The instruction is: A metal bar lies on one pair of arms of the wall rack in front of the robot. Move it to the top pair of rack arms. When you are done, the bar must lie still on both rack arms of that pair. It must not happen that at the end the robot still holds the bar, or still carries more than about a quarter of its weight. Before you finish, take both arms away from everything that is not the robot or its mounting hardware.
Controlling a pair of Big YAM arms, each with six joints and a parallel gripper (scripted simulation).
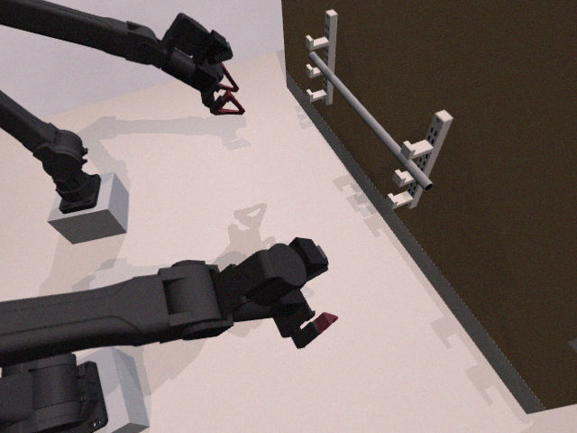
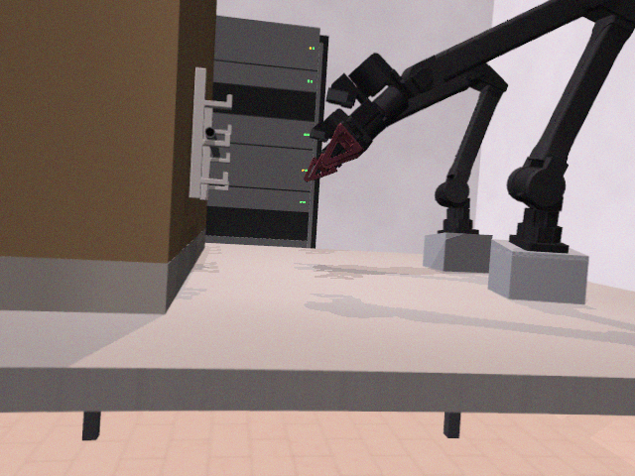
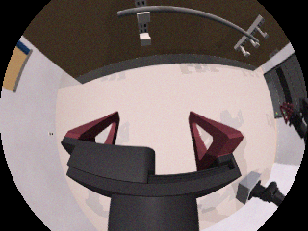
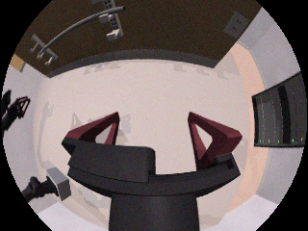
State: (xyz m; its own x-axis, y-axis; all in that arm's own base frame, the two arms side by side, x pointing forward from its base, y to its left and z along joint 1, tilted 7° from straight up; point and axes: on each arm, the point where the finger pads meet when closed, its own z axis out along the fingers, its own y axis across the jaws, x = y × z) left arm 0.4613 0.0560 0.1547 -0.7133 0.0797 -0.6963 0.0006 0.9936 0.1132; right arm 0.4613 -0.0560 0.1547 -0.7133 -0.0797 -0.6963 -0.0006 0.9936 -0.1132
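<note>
The grey metal bar is 370 mm to the left of my right hand, 250 mm ahead of it and 40 mm above it. The rest, counted from my right hand: brown wall (440 mm ahead, 340 mm to the left, 200 mm above).
</note>
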